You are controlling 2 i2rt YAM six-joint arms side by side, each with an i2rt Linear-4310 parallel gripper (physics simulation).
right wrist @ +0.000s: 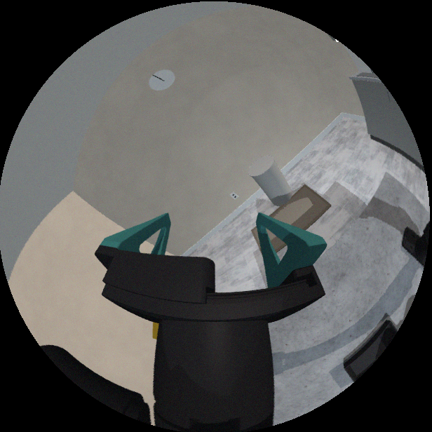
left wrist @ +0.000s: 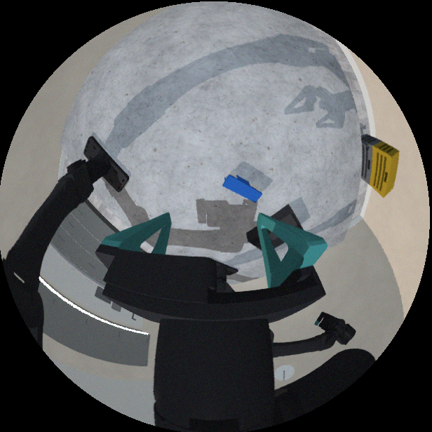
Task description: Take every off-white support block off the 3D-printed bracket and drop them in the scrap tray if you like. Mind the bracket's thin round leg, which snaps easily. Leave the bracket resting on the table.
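Note:
The blue bracket [left wrist: 242, 188] rests on the table [left wrist: 200, 125] in the left wrist view, beyond my left fingertips. Its thin leg cannot be made out, and no off-white support block can be told apart on it. My left gripper [left wrist: 213, 217] is open and empty, held above the table and apart from the bracket. A dark tray [left wrist: 290, 215] [right wrist: 369, 345] stands near the bracket, partly behind the left gripper's right finger; it also shows at the lower right of the right wrist view. My right gripper [right wrist: 212, 217] is open and empty, facing the wall and floor, away from the bracket.
A black arm-like stand with a flat plate [left wrist: 106, 164] is at the left. A yellow and grey box [left wrist: 385, 170] stands at the right edge. A black arm [left wrist: 337, 330] shows lower right. Past the right gripper are a grey cylinder [right wrist: 272, 181] and a brown box [right wrist: 320, 201].

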